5 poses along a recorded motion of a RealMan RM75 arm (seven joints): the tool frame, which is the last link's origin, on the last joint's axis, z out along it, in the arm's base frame.
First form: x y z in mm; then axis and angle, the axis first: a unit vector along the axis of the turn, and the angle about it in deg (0 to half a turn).
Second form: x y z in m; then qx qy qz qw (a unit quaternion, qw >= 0). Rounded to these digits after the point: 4 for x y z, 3 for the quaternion.
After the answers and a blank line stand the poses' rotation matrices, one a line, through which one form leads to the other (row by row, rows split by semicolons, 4 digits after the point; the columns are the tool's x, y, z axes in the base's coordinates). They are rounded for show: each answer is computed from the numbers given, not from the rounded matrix.
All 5 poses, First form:
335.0 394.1 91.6 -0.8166 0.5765 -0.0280 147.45
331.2 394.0 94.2 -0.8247 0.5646 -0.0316 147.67
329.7 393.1 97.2 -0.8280 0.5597 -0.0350 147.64
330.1 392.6 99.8 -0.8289 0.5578 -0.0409 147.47
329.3 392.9 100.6 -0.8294 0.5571 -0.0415 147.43
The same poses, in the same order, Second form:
0.3350 0.3941 0.0916 -0.784 0.553 -0.027 0.280
0.3312 0.3940 0.0942 -0.792 0.542 -0.030 0.278
0.3297 0.3931 0.0972 -0.795 0.538 -0.034 0.279
0.3301 0.3926 0.0998 -0.796 0.536 -0.039 0.280
0.3293 0.3929 0.1006 -0.796 0.535 -0.040 0.280

0.3860 -0.8526 0.3523; -0.8827 -0.2304 0.4096; -0.2680 -0.4691 -0.8415
0.4100 -0.8423 0.3500; -0.8761 -0.2568 0.4081; -0.2539 -0.4740 -0.8431
0.4199 -0.8361 0.3530; -0.8736 -0.2669 0.4070; -0.2461 -0.4793 -0.8424
0.4234 -0.8303 0.3625; -0.8743 -0.2696 0.4037; -0.2375 -0.4878 -0.8400
0.4249 -0.8291 0.3633; -0.8738 -0.2708 0.4039; -0.2365 -0.4891 -0.8396

